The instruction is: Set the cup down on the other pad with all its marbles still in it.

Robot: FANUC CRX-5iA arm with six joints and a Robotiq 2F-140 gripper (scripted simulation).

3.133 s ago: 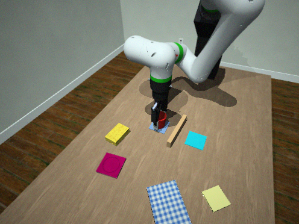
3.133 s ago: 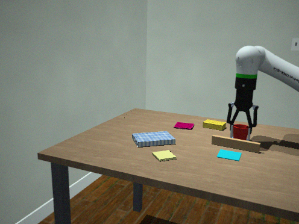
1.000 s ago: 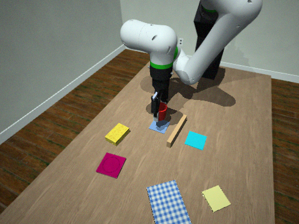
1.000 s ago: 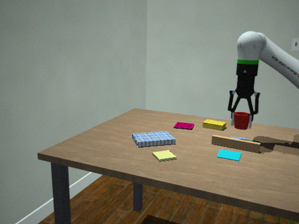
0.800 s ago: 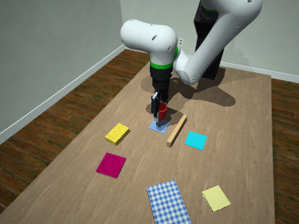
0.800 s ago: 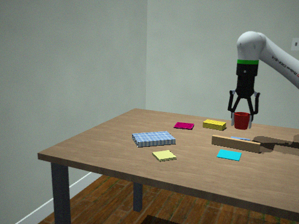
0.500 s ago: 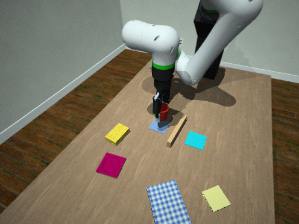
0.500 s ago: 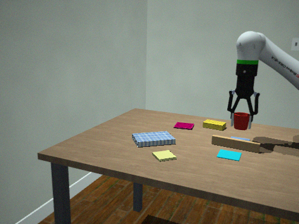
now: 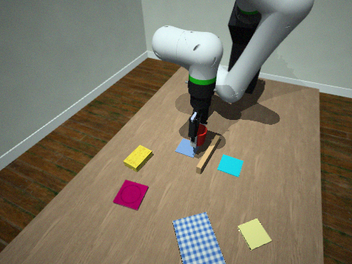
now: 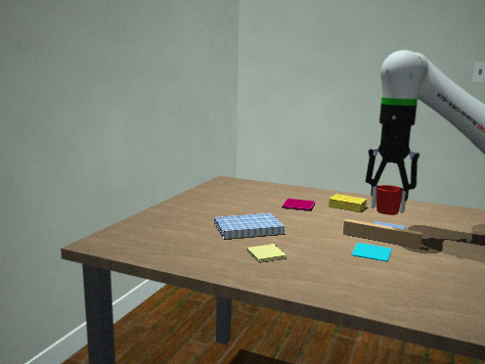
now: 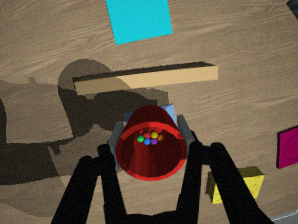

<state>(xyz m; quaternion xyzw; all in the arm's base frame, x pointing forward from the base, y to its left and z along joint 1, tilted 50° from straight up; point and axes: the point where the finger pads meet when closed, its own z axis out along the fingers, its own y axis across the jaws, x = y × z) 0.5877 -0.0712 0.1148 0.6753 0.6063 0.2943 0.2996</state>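
Right now my hand is 2 cm short of the cyan pad, 16 cm to the right of it and 11 cm above it. Also, from my hand: yellow sponge 14 cm ahead, 22 cm to the right, 9 cm below; red cup 2 cm below; wooden rail 1 cm ahead, 6 cm to the left, 9 cm below.
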